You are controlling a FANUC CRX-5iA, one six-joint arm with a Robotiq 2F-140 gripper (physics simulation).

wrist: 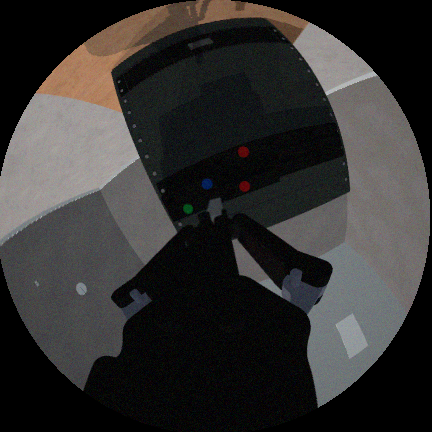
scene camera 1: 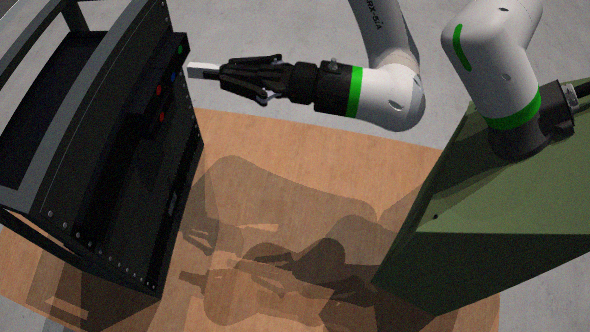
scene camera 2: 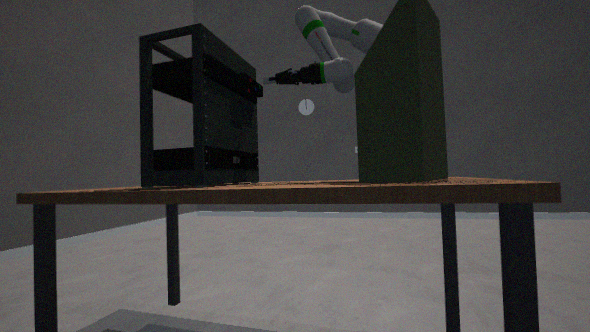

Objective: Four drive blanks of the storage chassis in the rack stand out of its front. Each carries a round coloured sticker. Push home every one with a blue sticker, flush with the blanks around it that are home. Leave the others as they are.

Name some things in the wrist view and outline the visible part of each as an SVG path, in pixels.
My gripper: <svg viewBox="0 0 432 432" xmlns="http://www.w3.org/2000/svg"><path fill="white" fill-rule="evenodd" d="M220 197L209 199L207 210L197 214L199 223L196 227L193 227L191 224L183 226L135 276L119 286L111 294L112 301L123 311L127 319L122 329L121 350L116 357L104 355L95 359L83 391L110 409L148 425L178 432L248 432L292 420L317 408L313 377L307 359L307 341L310 333L310 321L307 314L312 306L320 300L332 273L332 266L324 259L296 250L244 213L237 213L232 218L228 218L226 209L222 208ZM231 237L237 237L240 244L274 284L281 289L282 297L252 278L239 275Z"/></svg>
A rack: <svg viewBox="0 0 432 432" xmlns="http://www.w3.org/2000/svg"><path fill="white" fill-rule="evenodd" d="M266 18L227 19L183 29L142 48L110 71L121 111L134 146L149 180L177 232L187 224L196 227L199 223L197 214L206 211L209 199L220 197L222 208L226 209L228 218L232 218L237 213L244 213L266 228L350 191L344 145L329 100L314 72L299 51Z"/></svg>
